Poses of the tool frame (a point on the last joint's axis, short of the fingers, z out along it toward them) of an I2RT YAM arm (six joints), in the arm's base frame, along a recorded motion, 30 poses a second.
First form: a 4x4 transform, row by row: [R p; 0 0 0 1], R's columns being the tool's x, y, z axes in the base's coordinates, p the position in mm. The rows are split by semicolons.
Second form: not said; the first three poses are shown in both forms.
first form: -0.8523, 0.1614, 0.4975, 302.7; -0.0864, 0.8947, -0.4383, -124.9; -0.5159, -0.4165, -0.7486, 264.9; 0, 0, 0, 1
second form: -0.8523, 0.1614, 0.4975, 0.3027; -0.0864, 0.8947, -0.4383, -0.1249; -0.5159, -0.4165, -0.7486, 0.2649; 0, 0, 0, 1
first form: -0.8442, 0.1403, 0.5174, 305.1; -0.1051, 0.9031, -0.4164, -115.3; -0.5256, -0.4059, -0.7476, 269.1; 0, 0, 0, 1
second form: -0.8442, 0.1403, 0.5174, 0.3051; -0.1051, 0.9031, -0.4164, -0.1153; -0.5256, -0.4059, -0.7476, 0.2691; 0, 0, 0, 1
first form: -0.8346, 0.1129, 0.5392, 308.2; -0.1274, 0.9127, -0.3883, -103.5; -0.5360, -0.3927, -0.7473, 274.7; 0, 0, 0, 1
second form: -0.8346, 0.1129, 0.5392, 0.3082; -0.1274, 0.9127, -0.3883, -0.1035; -0.5360, -0.3927, -0.7473, 0.2747; 0, 0, 0, 1
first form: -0.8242, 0.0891, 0.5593, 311.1; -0.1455, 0.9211, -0.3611, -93.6; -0.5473, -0.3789, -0.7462, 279.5; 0, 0, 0, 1
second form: -0.8242, 0.0891, 0.5593, 0.3111; -0.1455, 0.9211, -0.3611, -0.0936; -0.5473, -0.3789, -0.7462, 0.2795; 0, 0, 0, 1
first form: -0.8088, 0.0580, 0.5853, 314.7; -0.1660, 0.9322, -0.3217, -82.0; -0.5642, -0.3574, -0.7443, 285.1; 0, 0, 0, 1
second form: -0.8088, 0.0580, 0.5853, 0.3147; -0.1660, 0.9322, -0.3217, -0.0820; -0.5642, -0.3574, -0.7443, 0.2851; 0, 0, 0, 1
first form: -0.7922, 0.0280, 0.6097, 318.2; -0.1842, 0.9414, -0.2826, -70.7; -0.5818, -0.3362, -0.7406, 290.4; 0, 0, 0, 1
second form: -0.7922, 0.0280, 0.6097, 0.3182; -0.1842, 0.9414, -0.2826, -0.0707; -0.5818, -0.3362, -0.7406, 0.2904; 0, 0, 0, 1
